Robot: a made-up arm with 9 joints. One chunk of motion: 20 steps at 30 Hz.
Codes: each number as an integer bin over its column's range. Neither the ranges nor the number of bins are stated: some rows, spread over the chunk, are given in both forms.
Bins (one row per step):
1: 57 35 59 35 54 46 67 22 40
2: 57 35 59 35 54 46 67 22 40
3: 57 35 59 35 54 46 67 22 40
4: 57 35 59 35 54 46 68 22 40
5: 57 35 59 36 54 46 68 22 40
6: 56 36 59 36 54 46 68 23 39
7: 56 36 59 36 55 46 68 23 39
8: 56 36 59 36 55 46 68 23 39
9: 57 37 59 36 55 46 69 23 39
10: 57 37 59 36 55 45 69 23 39
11: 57 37 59 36 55 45 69 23 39
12: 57 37 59 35 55 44 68 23 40
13: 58 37 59 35 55 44 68 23 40
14: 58 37 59 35 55 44 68 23 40
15: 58 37 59 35 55 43 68 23 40
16: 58 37 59 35 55 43 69 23 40
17: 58 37 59 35 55 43 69 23 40
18: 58 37 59 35 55 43 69 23 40
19: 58 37 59 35 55 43 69 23 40
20: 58 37 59 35 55 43 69 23 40
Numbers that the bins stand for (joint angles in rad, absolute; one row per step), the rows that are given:
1: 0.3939 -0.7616 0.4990 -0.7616 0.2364 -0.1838 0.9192 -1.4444 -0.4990
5: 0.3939 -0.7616 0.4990 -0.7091 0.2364 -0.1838 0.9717 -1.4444 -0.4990
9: 0.3939 -0.6566 0.4990 -0.7091 0.2889 -0.1838 1.0242 -1.3919 -0.5515
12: 0.3939 -0.6566 0.4990 -0.7616 0.2889 -0.2889 0.9717 -1.3919 -0.4990
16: 0.4465 -0.6566 0.4990 -0.7616 0.2889 -0.3414 1.0242 -1.3919 -0.4990
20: 0.4465 -0.6566 0.4990 -0.7616 0.2889 -0.3414 1.0242 -1.3919 -0.4990
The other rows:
2: 0.3939 -0.7616 0.4990 -0.7616 0.2364 -0.1838 0.9192 -1.4444 -0.4990
3: 0.3939 -0.7616 0.4990 -0.7616 0.2364 -0.1838 0.9192 -1.4444 -0.4990
4: 0.3939 -0.7616 0.4990 -0.7616 0.2364 -0.1838 0.9717 -1.4444 -0.4990
6: 0.3414 -0.7091 0.4990 -0.7091 0.2364 -0.1838 0.9717 -1.3919 -0.5515
7: 0.3414 -0.7091 0.4990 -0.7091 0.2889 -0.1838 0.9717 -1.3919 -0.5515
8: 0.3414 -0.7091 0.4990 -0.7091 0.2889 -0.1838 0.9717 -1.3919 -0.5515
10: 0.3939 -0.6566 0.4990 -0.7091 0.2889 -0.2364 1.0242 -1.3919 -0.5515
11: 0.3939 -0.6566 0.4990 -0.7091 0.2889 -0.2364 1.0242 -1.3919 -0.5515
13: 0.4465 -0.6566 0.4990 -0.7616 0.2889 -0.2889 0.9717 -1.3919 -0.4990
14: 0.4465 -0.6566 0.4990 -0.7616 0.2889 -0.2889 0.9717 -1.3919 -0.4990
15: 0.4465 -0.6566 0.4990 -0.7616 0.2889 -0.3414 0.9717 -1.3919 -0.4990
17: 0.4465 -0.6566 0.4990 -0.7616 0.2889 -0.3414 1.0242 -1.3919 -0.4990
18: 0.4465 -0.6566 0.4990 -0.7616 0.2889 -0.3414 1.0242 -1.3919 -0.4990
19: 0.4465 -0.6566 0.4990 -0.7616 0.2889 -0.3414 1.0242 -1.3919 -0.4990

